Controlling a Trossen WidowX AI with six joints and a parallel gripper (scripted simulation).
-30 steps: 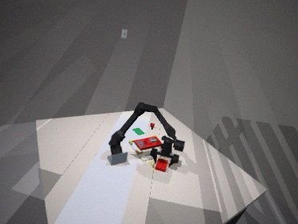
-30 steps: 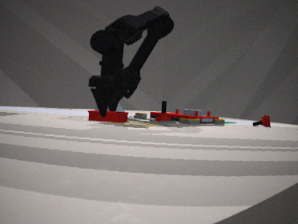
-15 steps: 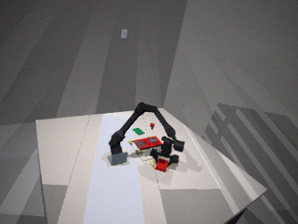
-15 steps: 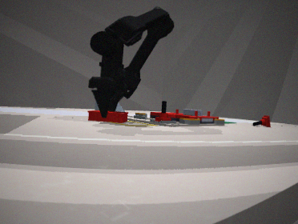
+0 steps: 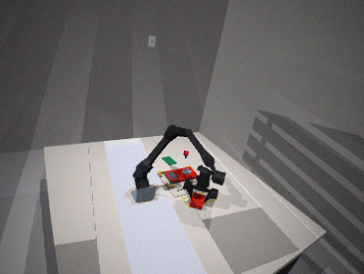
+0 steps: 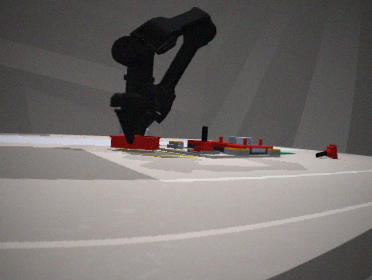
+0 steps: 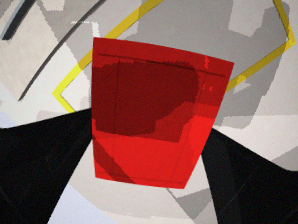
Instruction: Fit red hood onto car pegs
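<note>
My gripper tip is 90 mm short of the engine block, 240 mm to the right of it and 10 mm below it. Also, from my gripper tip: hood: 10 mm above; then green patch: 70 mm ahead, 430 mm to the left, 20 mm below.
</note>
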